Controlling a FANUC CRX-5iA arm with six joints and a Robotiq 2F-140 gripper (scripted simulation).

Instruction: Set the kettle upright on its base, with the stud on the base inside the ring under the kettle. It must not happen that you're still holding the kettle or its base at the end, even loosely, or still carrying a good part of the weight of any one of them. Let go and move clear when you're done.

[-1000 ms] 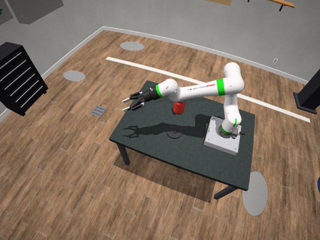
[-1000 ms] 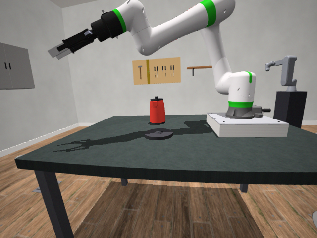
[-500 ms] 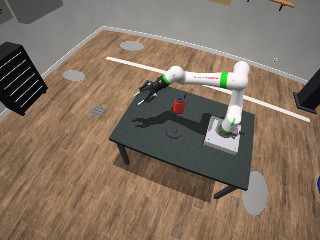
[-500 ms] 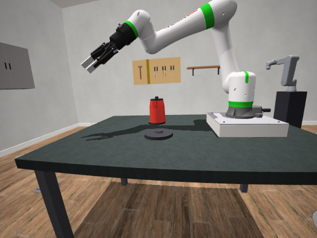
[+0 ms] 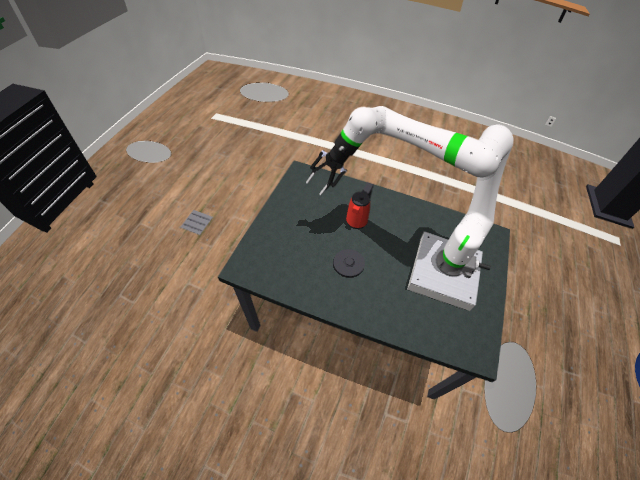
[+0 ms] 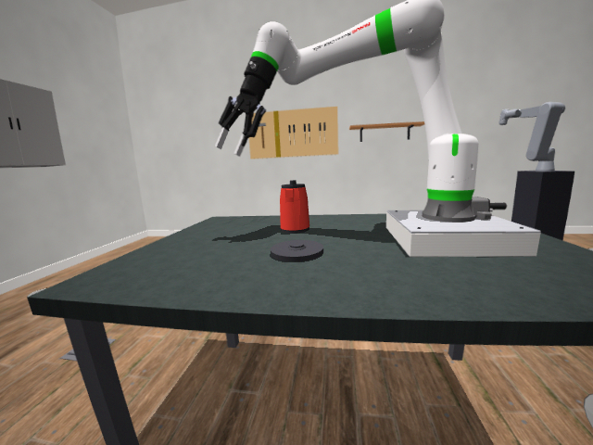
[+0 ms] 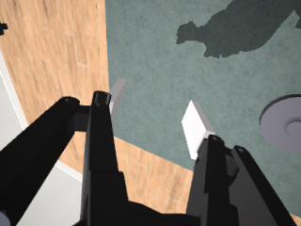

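The red kettle lies 230 mm below my hand, 190 mm behind it and 150 mm to the right of it. Round my hand: round dark base 310 mm below, 210 mm behind, 150 mm to the left.
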